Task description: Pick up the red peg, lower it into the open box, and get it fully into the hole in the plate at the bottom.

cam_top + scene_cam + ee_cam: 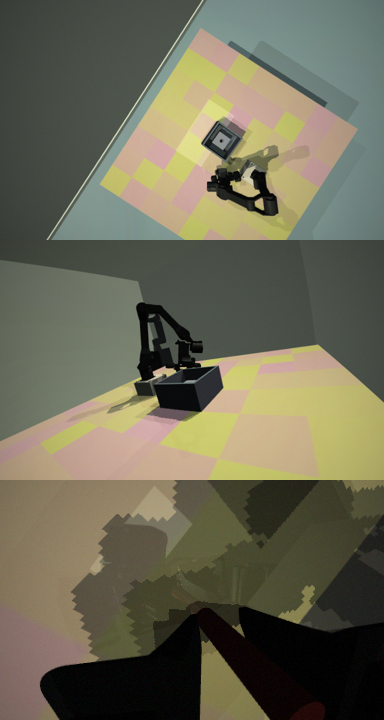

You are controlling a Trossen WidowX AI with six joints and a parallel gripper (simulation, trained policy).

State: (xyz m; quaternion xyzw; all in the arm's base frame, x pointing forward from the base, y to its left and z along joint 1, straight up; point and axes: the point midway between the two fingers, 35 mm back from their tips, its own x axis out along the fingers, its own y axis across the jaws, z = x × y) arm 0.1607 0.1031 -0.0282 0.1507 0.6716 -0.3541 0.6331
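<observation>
Right now my gripper tip is 15 cm short of the grey plate, 17 cm to the left of it and 3 cm below it. From my gripper tip the other things lie so: dark box: 15 cm ahead, 17 cm to the right, 2 cm above; then red peg: 1 cm ahead, 1 cm to the left, 3 cm above.
</observation>
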